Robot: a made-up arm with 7 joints.
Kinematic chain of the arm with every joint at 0, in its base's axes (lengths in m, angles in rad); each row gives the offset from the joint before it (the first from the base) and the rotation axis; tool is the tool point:
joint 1: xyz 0 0 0.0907 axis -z
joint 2: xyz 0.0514 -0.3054 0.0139 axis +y
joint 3: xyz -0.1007 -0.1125 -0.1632 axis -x
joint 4: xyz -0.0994 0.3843 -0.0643 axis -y
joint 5: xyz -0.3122 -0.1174 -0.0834 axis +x
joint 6: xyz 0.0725 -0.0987 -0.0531 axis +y
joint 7: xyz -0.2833 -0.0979 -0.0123 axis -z
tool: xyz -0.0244 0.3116 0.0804
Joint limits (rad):
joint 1: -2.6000..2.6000
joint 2: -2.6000..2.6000
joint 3: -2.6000..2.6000
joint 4: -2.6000..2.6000
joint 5: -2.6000..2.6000
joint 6: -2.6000..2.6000
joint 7: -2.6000..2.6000
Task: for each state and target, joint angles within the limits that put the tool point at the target. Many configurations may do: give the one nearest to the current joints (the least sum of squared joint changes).
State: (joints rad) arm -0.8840 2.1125 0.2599 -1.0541 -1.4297 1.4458 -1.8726
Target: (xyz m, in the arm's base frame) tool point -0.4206 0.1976 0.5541
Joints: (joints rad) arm -0.8100 1.9981 0.4971 -0.9812 -1.8356 1.3242 -1.7965
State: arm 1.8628 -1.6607 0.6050 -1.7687 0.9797 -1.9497 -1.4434
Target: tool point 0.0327 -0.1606 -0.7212
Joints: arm 1.9604 -1.5577 0.4227 -2.0234 0.5867 -2.0453 -1.5181
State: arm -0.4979 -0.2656 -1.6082 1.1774 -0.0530 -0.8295 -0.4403
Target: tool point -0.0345 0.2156 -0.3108
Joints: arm -0.5049 0.0430 -1.1103 1.1500 -0.6911 -1.2126 -0.4121
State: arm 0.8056 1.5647 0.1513 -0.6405 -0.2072 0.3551 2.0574
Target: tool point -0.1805 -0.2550 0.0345
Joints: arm 0.9482 1.7329 0.2981 -1.4504 -0.9533 0.4720 2.5167
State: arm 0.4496 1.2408 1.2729 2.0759 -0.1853 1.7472 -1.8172
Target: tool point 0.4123 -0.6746 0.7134
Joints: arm -0.4271 1.9204 1.5663 1.8998 -0.1160 1.5889 -1.9213
